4 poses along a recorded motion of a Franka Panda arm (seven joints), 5.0 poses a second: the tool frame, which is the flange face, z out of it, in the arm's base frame.
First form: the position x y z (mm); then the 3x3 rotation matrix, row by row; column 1 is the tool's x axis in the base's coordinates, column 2 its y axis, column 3 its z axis. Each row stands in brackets.
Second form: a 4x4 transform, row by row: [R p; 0 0 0 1], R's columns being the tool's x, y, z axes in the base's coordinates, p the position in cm. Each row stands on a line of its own. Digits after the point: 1 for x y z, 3 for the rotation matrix.
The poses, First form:
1: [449 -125 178], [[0.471 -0.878 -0.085], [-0.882 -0.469 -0.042], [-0.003 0.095 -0.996]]
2: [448 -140 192], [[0.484 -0.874 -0.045], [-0.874 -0.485 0.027], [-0.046 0.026 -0.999]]
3: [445 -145 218], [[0.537 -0.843 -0.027], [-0.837 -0.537 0.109], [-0.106 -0.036 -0.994]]
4: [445 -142 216], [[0.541 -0.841 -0.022], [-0.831 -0.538 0.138], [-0.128 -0.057 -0.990]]
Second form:
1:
0.471 -0.878 -0.085 44.9
-0.882 -0.469 -0.042 -12.5
-0.003 0.095 -0.996 17.8
0 0 0 1

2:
0.484 -0.874 -0.045 44.8
-0.874 -0.485 0.027 -14.0
-0.046 0.026 -0.999 19.2
0 0 0 1

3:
0.537 -0.843 -0.027 44.5
-0.837 -0.537 0.109 -14.5
-0.106 -0.036 -0.994 21.8
0 0 0 1

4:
0.541 -0.841 -0.022 44.5
-0.831 -0.538 0.138 -14.2
-0.128 -0.057 -0.990 21.6
0 0 0 1

